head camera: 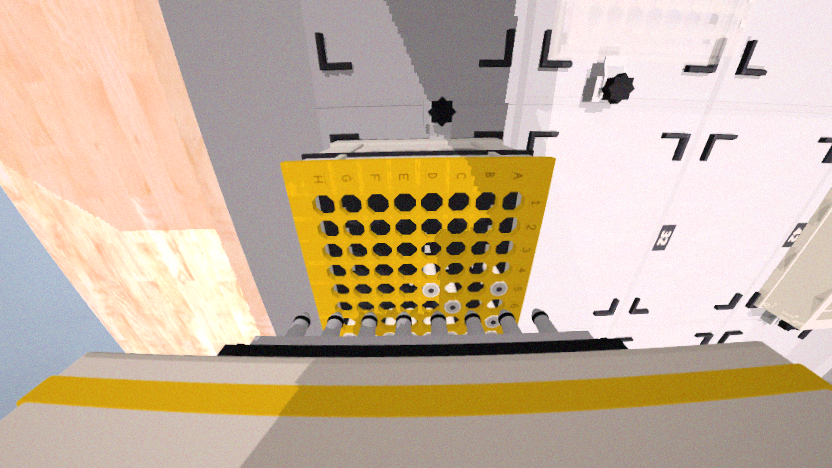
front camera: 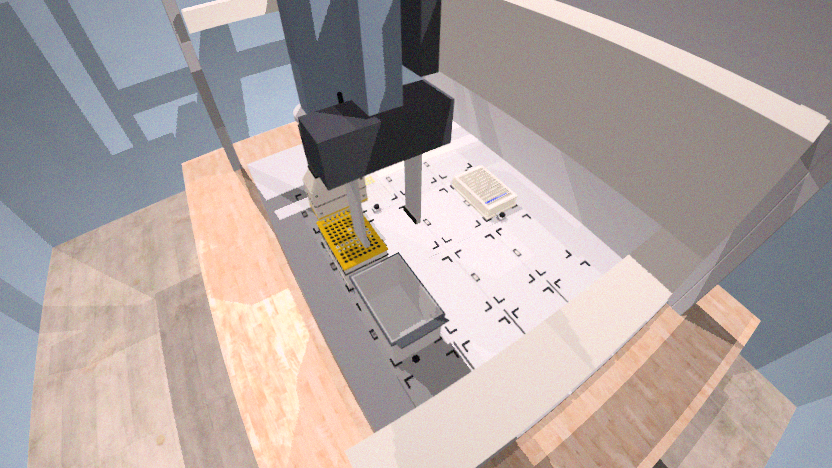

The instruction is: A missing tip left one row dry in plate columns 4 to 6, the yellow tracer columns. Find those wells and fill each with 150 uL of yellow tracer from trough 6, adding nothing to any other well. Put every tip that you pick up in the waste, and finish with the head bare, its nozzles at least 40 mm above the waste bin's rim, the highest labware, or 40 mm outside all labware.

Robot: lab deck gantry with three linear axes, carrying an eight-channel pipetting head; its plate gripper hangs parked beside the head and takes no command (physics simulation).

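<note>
The eight-channel head [front camera: 334, 195] is over the far part of the yellow tip rack [front camera: 363, 259] [head camera: 299, 180]. Its nozzles [head camera: 439, 321] show bare in the head view. White tips show at D5, A5, C6 and B7; columns 1 and 2 look empty. The parked plate gripper [front camera: 388, 232] has its fingers apart with nothing between them; one finger overlaps the rack in the front view. The clear plate [head camera: 651, 34] is partly in view and washed out; its wells cannot be read. The ribbed beige trough block [front camera: 484, 189] [head camera: 808, 273] has blue at one end; trough 6 cannot be made out.
The grey waste bin [front camera: 416, 332] stands beside the tip rack, nearer the front camera. Black clamp knobs [head camera: 442, 111] [front camera: 415, 358] and corner brackets stand on the deck. A wooden bench edge [head camera: 192, 279] runs along the left. A front rail [front camera: 523, 372] crosses the near side.
</note>
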